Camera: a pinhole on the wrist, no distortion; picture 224 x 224 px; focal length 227.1 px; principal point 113.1 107.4 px. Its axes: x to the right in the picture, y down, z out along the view. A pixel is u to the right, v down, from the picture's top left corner.
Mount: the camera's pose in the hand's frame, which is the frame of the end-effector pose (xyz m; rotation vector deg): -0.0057 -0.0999 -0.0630 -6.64 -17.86 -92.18
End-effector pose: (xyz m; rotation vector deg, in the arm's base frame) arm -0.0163 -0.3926 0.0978 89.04 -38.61 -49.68
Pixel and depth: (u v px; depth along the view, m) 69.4 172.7 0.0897
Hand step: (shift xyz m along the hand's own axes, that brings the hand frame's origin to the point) 0.0107 -0.0600 0.0215
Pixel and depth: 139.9 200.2 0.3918
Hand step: 0.1048 -0.0441 0.3444
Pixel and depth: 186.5 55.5 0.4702
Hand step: -0.1765 -0.1158 0.4127
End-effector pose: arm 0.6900 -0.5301 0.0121 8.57 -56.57 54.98
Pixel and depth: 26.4 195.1 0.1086
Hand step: 0.0261 -0.0321 0.0353
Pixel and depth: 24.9 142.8 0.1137
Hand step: 0.0017 -0.0273 0.0364
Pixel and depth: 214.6 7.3 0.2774
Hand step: -0.1671 -0.1404 0.2191
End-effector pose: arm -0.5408 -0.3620 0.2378 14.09 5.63 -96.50
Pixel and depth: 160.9 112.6 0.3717
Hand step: -0.0453 -0.0753 0.3141
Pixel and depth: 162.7 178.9 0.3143
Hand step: 0.0516 -0.0846 0.2683
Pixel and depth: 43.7 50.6 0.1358
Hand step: -0.0522 -0.0222 0.0515
